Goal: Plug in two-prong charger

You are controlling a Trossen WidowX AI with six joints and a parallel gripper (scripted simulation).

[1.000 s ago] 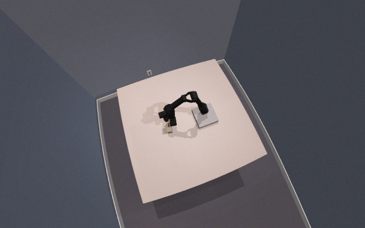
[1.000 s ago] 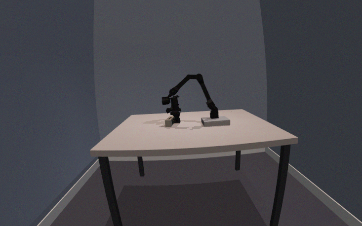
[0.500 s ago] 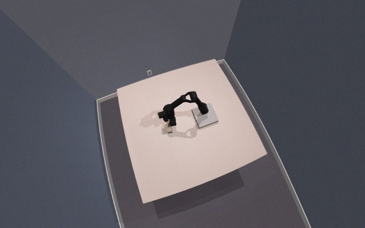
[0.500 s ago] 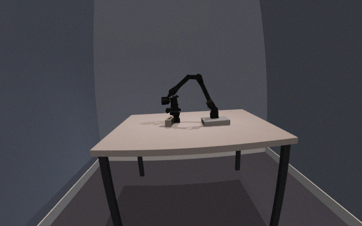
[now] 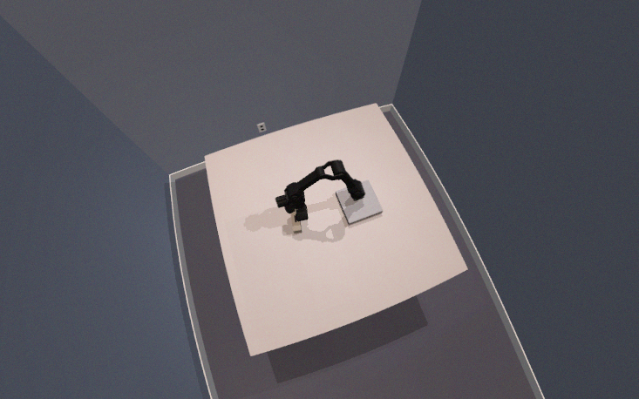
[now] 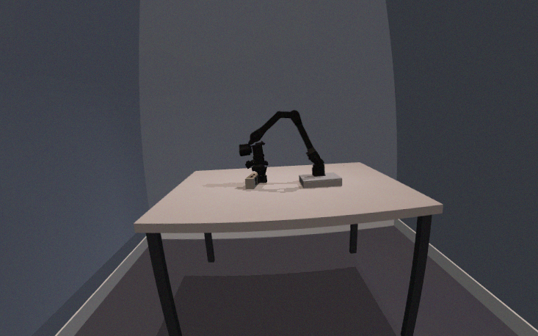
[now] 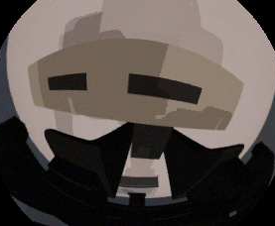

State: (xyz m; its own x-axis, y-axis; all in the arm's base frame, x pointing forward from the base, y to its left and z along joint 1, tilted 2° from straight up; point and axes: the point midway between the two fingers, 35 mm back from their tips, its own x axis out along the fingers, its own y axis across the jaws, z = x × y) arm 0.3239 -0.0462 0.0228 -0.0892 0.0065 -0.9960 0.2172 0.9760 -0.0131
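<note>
Right now my gripper tip is 2 cm short of the black two-prong charger and 1 cm below it.
</note>
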